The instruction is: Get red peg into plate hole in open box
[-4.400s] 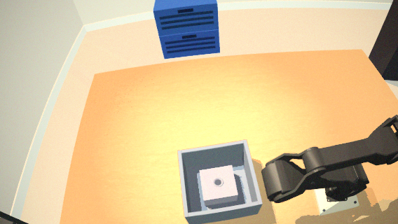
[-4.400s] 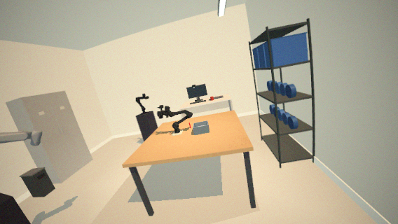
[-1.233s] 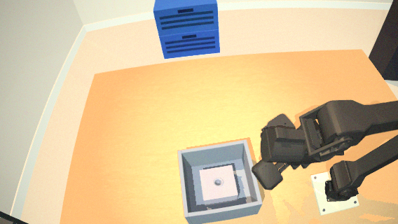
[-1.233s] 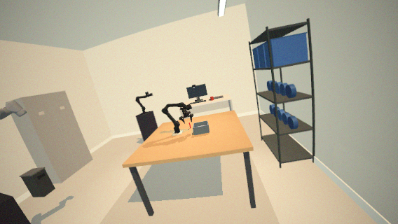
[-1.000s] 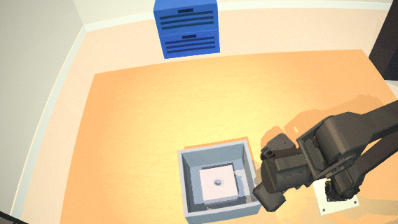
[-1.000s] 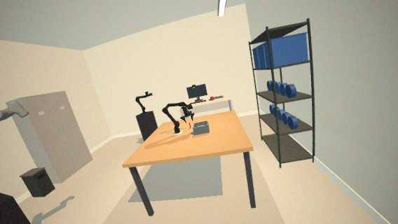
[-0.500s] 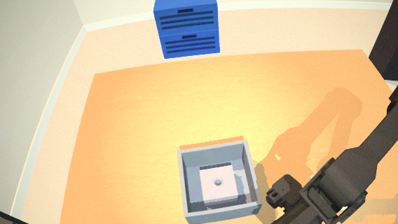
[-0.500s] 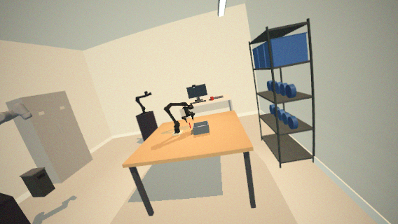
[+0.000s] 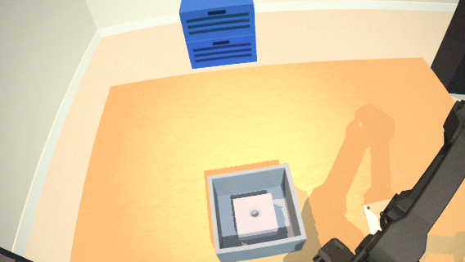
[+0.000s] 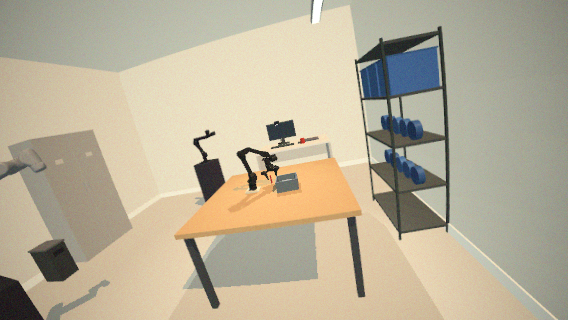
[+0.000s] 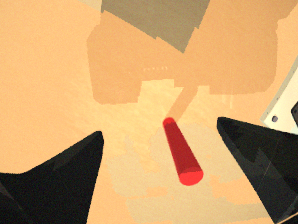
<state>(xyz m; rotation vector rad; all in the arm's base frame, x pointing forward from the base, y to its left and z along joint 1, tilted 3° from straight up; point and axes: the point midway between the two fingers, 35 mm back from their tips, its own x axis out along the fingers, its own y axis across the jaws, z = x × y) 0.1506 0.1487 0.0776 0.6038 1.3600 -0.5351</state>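
Now: gripper tip 2 cm past the red peg. The rest, counted from my gripper tip: grey box 19 cm ahead, 16 cm to the right, 2 cm below; pale plate 19 cm ahead, 16 cm to the right.
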